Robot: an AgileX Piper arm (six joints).
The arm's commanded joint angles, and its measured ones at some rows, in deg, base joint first. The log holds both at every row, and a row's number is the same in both.
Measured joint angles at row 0:
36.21, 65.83, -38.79, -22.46, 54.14, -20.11
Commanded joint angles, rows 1 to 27:
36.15, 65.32, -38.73, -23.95, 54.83, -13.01
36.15, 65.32, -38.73, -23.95, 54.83, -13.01
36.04, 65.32, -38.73, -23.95, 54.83, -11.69
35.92, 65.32, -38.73, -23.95, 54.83, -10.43
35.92, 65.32, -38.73, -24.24, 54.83, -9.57
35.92, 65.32, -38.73, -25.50, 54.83, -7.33
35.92, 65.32, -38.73, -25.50, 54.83, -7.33
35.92, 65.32, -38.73, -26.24, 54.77, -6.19
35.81, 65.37, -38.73, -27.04, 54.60, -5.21
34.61, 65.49, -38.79, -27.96, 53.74, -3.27
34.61, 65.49, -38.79, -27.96, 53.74, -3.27
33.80, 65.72, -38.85, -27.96, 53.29, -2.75
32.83, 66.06, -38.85, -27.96, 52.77, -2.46
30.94, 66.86, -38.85, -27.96, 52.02, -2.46
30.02, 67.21, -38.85, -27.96, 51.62, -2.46
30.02, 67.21, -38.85, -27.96, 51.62, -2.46
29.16, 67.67, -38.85, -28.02, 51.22, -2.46
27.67, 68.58, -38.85, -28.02, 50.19, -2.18
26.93, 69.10, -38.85, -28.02, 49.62, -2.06
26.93, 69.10, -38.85, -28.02, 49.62, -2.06
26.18, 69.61, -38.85, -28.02, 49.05, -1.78
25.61, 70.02, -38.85, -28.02, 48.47, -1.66
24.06, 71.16, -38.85, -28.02, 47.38, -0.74
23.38, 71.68, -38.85, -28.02, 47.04, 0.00
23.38, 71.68, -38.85, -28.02, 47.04, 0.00
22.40, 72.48, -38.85, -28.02, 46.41, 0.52
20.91, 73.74, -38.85, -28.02, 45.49, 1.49
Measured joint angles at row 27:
22.98, 72.31, -38.79, -26.30, 47.10, 0.00
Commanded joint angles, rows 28 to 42:
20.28, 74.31, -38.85, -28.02, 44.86, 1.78
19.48, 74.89, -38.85, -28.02, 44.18, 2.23
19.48, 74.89, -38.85, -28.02, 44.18, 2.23
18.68, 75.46, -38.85, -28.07, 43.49, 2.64
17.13, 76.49, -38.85, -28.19, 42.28, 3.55
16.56, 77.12, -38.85, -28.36, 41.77, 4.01
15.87, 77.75, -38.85, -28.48, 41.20, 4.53
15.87, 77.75, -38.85, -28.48, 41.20, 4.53
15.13, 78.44, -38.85, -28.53, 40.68, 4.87
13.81, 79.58, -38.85, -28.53, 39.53, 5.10
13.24, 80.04, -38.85, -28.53, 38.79, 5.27
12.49, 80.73, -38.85, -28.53, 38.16, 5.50
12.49, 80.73, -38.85, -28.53, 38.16, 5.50
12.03, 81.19, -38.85, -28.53, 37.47, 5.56
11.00, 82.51, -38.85, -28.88, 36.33, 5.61
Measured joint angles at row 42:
12.43, 81.19, -38.79, -26.81, 38.27, 5.04
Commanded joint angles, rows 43 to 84:
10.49, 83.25, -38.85, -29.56, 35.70, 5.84
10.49, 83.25, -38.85, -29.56, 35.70, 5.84
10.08, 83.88, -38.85, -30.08, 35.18, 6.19
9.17, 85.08, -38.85, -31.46, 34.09, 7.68
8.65, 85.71, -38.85, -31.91, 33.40, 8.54
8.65, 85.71, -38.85, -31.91, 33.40, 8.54
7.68, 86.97, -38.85, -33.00, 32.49, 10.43
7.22, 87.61, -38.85, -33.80, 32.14, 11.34
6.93, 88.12, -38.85, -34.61, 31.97, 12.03
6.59, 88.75, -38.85, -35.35, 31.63, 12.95
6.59, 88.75, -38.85, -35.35, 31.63, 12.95
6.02, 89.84, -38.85, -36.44, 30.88, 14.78
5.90, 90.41, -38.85, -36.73, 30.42, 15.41
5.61, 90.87, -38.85, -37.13, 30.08, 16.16
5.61, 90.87, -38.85, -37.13, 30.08, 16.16
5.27, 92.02, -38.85, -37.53, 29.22, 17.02
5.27, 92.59, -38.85, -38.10, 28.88, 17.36
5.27, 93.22, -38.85, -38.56, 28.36, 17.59
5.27, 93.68, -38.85, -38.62, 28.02, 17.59
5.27, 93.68, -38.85, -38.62, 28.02, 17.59
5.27, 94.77, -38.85, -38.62, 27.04, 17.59
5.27, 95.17, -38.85, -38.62, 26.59, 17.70
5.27, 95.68, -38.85, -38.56, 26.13, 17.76
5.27, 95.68, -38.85, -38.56, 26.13, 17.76
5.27, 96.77, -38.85, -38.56, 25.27, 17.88
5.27, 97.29, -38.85, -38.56, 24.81, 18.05
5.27, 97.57, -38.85, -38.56, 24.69, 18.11
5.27, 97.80, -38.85, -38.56, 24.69, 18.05
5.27, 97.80, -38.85, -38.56, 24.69, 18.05
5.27, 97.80, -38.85, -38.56, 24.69, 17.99
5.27, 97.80, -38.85, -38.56, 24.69, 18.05
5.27, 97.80, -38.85, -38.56, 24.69, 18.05
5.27, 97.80, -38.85, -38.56, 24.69, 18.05
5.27, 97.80, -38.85, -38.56, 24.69, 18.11
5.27, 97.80, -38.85, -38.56, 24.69, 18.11
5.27, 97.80, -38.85, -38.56, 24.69, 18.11
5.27, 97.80, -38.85, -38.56, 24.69, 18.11
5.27, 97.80, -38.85, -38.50, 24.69, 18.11
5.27, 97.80, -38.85, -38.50, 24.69, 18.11
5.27, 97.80, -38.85, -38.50, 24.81, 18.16
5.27, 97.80, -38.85, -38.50, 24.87, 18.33
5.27, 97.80, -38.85, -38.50, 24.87, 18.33
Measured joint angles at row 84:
5.56, 97.98, -38.85, -37.64, 24.64, 17.99
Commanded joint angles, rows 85 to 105:
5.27, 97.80, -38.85, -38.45, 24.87, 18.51
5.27, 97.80, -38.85, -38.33, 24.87, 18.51
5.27, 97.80, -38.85, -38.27, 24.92, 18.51
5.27, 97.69, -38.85, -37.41, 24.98, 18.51
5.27, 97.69, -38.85, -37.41, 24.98, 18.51
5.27, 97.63, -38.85, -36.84, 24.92, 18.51
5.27, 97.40, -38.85, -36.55, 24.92, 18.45
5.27, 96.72, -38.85, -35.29, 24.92, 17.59
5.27, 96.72, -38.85, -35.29, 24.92, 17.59
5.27, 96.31, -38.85, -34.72, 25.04, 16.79
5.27, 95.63, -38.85, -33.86, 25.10, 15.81
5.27, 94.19, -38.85, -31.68, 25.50, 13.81
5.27, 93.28, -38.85, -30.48, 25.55, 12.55
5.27, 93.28, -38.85, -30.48, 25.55, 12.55
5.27, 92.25, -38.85, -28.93, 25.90, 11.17
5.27, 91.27, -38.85, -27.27, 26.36, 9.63
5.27, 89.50, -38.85, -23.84, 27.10, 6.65
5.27, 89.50, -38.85, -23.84, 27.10, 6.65
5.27, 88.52, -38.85, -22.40, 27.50, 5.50
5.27, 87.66, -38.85, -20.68, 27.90, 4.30
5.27, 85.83, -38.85, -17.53, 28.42, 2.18
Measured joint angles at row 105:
5.56, 88.35, -38.85, -22.06, 27.04, 6.02
